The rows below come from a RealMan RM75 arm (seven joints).
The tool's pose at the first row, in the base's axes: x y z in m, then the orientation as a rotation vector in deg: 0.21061 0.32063 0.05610 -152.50 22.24 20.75
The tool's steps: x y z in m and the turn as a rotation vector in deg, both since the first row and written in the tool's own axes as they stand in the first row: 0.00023 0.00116 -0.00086 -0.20 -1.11 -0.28; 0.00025 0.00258 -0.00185 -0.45 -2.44 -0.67; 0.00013 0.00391 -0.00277 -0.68 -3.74 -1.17; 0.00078 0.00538 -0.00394 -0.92 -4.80 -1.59; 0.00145 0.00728 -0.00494 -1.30 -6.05 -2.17; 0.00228 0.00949 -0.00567 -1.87 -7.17 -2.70
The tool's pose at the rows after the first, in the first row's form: 0.21061 0.31919 0.05635 -152.41 21.50 22.18; 0.21036 0.31751 0.05669 -152.29 20.54 23.88; 0.20999 0.31597 0.05704 -152.15 19.44 25.50; 0.21035 0.31403 0.05732 -152.08 18.52 26.83; 0.21054 0.31179 0.05728 -152.07 17.31 28.40; 0.21074 0.30937 0.05685 -152.27 16.19 29.87
